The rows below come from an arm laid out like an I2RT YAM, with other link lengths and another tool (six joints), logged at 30 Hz.
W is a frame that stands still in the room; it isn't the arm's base.
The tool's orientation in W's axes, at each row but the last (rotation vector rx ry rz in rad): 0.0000, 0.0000, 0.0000; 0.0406, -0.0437, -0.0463; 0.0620, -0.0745, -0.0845; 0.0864, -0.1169, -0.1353; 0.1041, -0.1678, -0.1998
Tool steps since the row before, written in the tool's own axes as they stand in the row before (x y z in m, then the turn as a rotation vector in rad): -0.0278, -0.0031, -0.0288, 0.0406, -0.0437, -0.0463; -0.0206, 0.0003, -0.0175, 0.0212, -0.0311, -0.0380; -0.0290, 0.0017, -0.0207, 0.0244, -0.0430, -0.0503; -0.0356, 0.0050, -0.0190, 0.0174, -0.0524, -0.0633; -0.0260, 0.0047, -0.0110, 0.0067, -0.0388, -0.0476
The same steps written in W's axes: -0.0278, -0.0031, -0.0288, 0.0406, -0.0437, -0.0463; -0.0198, 0.0020, -0.0183, 0.0214, -0.0305, -0.0383; -0.0271, 0.0054, -0.0226, 0.0246, -0.0419, -0.0511; -0.0321, 0.0114, -0.0223, 0.0181, -0.0492, -0.0656; -0.0223, 0.0109, -0.0143, 0.0075, -0.0351, -0.0503
